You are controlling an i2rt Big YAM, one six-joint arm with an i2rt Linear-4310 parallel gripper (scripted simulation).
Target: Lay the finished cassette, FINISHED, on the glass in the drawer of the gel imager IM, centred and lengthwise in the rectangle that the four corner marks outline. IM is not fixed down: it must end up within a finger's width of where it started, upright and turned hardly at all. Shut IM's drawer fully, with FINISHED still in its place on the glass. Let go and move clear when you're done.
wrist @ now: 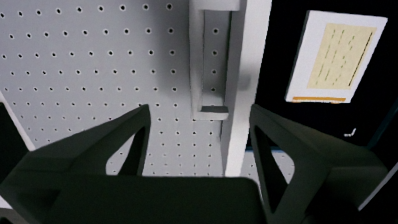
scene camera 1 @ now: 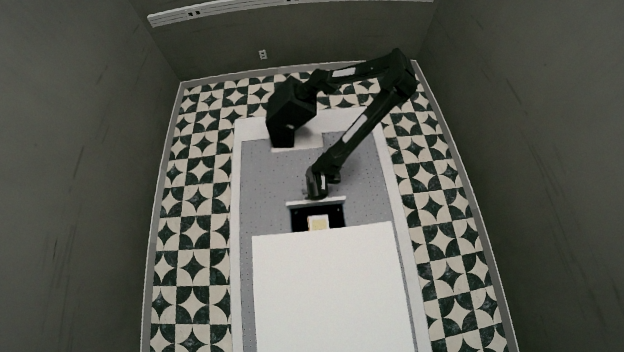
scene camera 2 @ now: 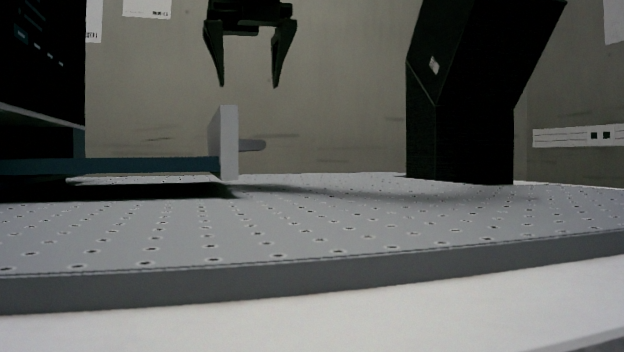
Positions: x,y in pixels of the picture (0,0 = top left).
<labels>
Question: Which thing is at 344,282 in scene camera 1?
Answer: A gel imager.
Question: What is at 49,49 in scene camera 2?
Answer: A gel imager.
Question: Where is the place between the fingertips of the gripper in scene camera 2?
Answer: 249,87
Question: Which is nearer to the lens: the gel imager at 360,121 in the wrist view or the finished cassette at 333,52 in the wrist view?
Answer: The finished cassette.
</labels>
